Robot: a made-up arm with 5 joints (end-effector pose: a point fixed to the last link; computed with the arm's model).
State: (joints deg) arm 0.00 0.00 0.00 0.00 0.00
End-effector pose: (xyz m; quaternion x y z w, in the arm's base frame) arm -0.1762 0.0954 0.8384 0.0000 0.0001 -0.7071 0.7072
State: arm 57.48 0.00 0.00 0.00 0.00
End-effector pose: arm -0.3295 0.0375 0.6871 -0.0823 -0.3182 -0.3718 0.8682
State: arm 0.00 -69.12 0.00 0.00 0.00
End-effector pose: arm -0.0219 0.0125 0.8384 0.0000 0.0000 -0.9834 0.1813
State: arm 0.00 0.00 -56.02 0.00 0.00
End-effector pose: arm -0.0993 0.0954 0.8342 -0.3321 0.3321 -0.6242 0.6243
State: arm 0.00 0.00 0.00 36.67 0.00
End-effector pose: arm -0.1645 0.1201 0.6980 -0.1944 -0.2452 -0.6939 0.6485
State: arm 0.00 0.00 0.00 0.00 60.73
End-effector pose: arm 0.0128 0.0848 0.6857 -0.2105 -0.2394 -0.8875 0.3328
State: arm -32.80 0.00 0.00 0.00 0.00
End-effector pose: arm -0.0732 0.0358 0.8932 0.0484 0.1869 -0.8240 0.5327
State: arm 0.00 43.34 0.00 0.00 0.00
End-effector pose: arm -0.2769 0.0420 0.8384 0.0000 0.0000 -0.3960 0.9183
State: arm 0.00 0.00 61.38 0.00 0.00
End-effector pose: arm -0.2235 0.0954 0.7694 0.3609 -0.3609 -0.6080 0.6081
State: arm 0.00 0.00 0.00 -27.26 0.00
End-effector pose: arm -0.1762 0.0242 0.9185 0.1456 0.1837 -0.6701 0.7043
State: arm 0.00 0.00 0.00 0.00 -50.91
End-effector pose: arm -0.2679 -0.0703 0.9215 0.1789 0.2037 -0.4025 0.8743
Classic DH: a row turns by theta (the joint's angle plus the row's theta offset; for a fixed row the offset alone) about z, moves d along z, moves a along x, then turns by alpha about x. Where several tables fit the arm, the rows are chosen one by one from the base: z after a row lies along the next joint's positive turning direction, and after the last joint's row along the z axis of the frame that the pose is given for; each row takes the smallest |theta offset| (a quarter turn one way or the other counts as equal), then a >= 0, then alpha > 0; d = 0 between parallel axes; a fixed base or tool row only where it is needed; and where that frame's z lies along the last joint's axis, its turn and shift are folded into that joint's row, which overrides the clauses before.
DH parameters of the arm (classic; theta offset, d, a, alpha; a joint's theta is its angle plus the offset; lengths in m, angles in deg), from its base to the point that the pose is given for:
base (fixed): -59.5 0.529 0.0162 43.13
joint 1: 0 0.2438 -0.047 -43.13
joint 2: 59.5 0.0571 0.0176 90
joint 3: -84.1 0.0449 0.0304 83.44
joint 4: 86.74 -0.0213 0.0188 45.1
joint 5: 4.07 0.0745 -0.2181 -140.9
tool (fixed): -3.69 0.1611 0 0

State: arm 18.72 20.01 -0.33 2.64 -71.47
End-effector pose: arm -0.2388 -0.1591 0.9296 0.0509 0.2594 -0.0092 0.9644
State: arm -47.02 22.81 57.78 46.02 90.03
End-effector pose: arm 0.1312 -0.2362 0.7984 0.1324 0.3583 0.8317 0.4031
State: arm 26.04 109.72 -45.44 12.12 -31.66
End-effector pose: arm -0.2982 -0.0677 0.8855 -0.5521 -0.0248 0.4005 0.7308
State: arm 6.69 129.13 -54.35 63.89 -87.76
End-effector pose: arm -0.2567 -0.0536 0.9441 -0.6544 -0.0670 0.6079 0.4446
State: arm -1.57 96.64 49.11 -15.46 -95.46
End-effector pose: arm 0.0858 -0.1487 0.7615 0.2693 0.2786 0.7811 0.4896
